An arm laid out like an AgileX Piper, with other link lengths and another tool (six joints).
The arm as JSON. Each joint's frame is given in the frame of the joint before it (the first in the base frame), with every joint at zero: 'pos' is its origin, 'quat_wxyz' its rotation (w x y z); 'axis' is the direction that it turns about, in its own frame. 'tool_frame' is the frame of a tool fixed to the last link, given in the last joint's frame.
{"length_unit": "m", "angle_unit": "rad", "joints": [
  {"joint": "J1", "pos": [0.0, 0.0, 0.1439], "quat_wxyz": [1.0, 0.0, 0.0, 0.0], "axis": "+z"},
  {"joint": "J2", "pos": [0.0, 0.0, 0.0], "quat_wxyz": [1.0, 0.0, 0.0, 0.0], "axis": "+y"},
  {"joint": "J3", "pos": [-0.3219, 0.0, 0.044], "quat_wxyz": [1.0, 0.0, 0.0, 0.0], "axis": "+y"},
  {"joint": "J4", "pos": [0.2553, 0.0, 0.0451], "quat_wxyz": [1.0, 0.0, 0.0, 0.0], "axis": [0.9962, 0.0, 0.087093]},
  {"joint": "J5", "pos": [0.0, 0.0, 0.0], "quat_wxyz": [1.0, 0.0, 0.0, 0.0], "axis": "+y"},
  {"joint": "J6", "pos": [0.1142, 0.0, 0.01], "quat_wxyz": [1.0, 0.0, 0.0, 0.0], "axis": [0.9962, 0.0, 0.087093]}
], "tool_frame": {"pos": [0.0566, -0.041, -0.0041], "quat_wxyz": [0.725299, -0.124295, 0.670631, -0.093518]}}
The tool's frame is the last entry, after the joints.
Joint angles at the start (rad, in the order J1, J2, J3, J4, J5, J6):
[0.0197, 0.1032, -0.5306, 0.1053, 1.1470, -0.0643]
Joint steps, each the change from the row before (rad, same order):
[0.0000, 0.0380, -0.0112, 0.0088, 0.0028, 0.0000]
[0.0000, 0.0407, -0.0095, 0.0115, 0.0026, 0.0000]
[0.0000, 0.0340, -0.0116, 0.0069, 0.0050, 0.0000]
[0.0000, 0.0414, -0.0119, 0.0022, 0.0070, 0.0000]
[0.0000, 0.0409, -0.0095, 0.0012, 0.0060, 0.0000]
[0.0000, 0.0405, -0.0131, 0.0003, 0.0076, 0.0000]
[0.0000, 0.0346, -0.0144, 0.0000, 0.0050, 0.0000]
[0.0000, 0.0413, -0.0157, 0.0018, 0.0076, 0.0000]
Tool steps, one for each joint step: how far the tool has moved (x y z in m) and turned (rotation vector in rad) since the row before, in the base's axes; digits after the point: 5 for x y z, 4 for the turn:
[0.00380, 0.00152, 0.00201, 0.0070, 0.0297, 0.0045]
[0.00435, 0.00197, 0.00115, 0.0094, 0.0340, 0.0055]
[0.00336, 0.00123, 0.00183, 0.0054, 0.0275, 0.0036]
[0.00413, 0.00050, 0.00132, 0.0009, 0.0365, 0.0017]
[0.00431, 0.00033, 0.00049, 0.0001, 0.0374, 0.0012]
[0.00424, 0.00019, 0.00144, -0.0008, 0.0349, 0.0011]
[0.00406, 0.00012, 0.00237, -0.0007, 0.0251, 0.0006]
[0.00479, 0.00045, 0.00193, 0.0007, 0.0331, 0.0015]

